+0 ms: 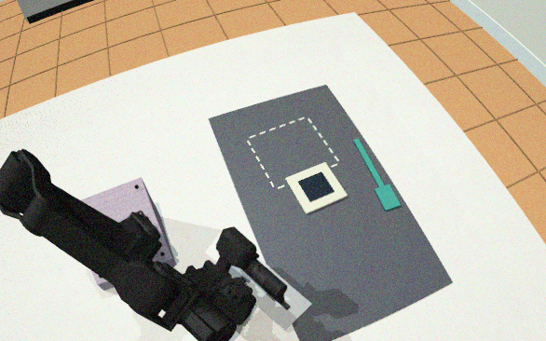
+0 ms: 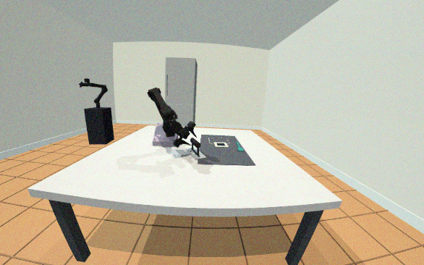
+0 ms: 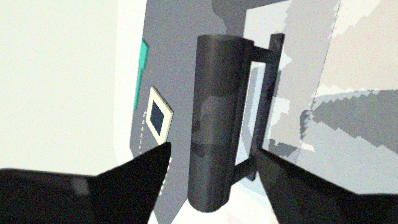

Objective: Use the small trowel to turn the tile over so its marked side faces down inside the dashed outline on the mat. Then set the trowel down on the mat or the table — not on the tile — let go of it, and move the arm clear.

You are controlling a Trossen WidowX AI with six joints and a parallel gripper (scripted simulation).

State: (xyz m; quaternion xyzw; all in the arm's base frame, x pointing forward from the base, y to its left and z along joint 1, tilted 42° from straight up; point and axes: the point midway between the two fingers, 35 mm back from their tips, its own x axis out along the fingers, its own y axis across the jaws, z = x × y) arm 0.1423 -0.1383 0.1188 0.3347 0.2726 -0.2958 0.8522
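My gripper tip is now 23 cm short of the cream tile, 13 cm to the right of it and 7 cm above it. Also, from my gripper tip: teal trowel: 36 cm ahead, 7 cm to the left, 7 cm below; dark grey mat: 23 cm ahead, 11 cm to the left, 9 cm below.
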